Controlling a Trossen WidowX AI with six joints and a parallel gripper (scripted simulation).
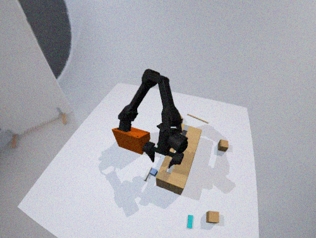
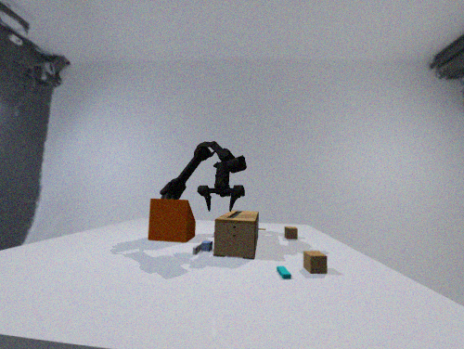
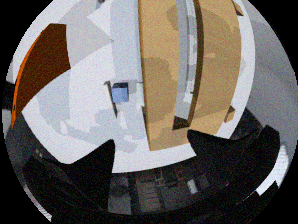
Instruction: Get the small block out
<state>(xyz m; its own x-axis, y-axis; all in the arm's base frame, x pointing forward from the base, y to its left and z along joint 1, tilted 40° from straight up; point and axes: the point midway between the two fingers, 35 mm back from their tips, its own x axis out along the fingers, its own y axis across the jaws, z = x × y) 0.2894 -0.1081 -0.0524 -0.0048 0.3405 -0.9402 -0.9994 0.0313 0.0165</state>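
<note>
My gripper tip is now 13 cm above the blue block and 4 cm past it. Round my gripper tip: thin wooden stick (53 cm to the left, 15 cm below, 10 cm ahead); tan box (12 cm to the left, 9 cm below, 4 cm ahead).
</note>
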